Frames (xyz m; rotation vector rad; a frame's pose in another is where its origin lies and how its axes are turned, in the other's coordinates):
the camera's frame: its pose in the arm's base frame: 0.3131 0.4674 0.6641 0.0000 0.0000 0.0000
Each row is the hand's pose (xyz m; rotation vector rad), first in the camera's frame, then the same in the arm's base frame.
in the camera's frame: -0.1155 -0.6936 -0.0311 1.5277 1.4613 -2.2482
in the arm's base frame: 0.1976 -0.2262 0.6330 1.5277 1.4613 -2.2482
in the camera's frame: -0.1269 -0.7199 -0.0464 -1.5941 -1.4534 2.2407
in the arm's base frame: 0.1862 -0.2525 0.6177 -1.5941 -1.4534 2.2407
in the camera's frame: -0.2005 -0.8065 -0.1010 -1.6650 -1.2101 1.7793
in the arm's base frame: 0.1126 -0.3391 0.5631 -1.6650 -1.2101 1.7793
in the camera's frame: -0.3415 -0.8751 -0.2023 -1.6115 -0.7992 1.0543
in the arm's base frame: -0.0284 -0.4077 0.4618 -1.6115 -0.7992 1.0543
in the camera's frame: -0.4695 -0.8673 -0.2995 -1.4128 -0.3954 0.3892
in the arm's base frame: -0.1564 -0.3999 0.3646 -1.4128 -0.3954 0.3892
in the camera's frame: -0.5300 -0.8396 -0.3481 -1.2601 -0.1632 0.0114
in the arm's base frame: -0.2169 -0.3722 0.3160 -1.2601 -0.1632 0.0114
